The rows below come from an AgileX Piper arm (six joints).
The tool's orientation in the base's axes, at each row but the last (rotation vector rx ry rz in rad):
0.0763, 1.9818, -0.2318
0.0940, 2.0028, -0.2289
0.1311, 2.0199, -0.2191
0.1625, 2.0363, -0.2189
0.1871, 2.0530, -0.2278
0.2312, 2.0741, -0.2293
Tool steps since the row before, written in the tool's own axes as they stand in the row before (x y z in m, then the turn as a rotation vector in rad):
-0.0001, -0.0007, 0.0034, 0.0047, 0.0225, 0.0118
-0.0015, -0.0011, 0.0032, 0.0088, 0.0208, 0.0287
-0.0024, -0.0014, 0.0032, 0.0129, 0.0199, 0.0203
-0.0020, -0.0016, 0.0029, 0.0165, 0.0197, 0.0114
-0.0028, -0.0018, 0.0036, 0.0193, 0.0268, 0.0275
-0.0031, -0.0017, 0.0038, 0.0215, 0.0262, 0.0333
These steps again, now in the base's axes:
0.0030, -0.0014, -0.0012, 0.0122, 0.0194, -0.0118
0.0033, -0.0017, 0.0002, 0.0252, 0.0142, -0.0223
0.0036, -0.0020, 0.0009, 0.0158, 0.0151, -0.0223
0.0031, -0.0023, 0.0006, 0.0065, 0.0170, -0.0215
0.0040, -0.0027, 0.0009, 0.0205, 0.0201, -0.0320
0.0042, -0.0028, 0.0010, 0.0241, 0.0182, -0.0367

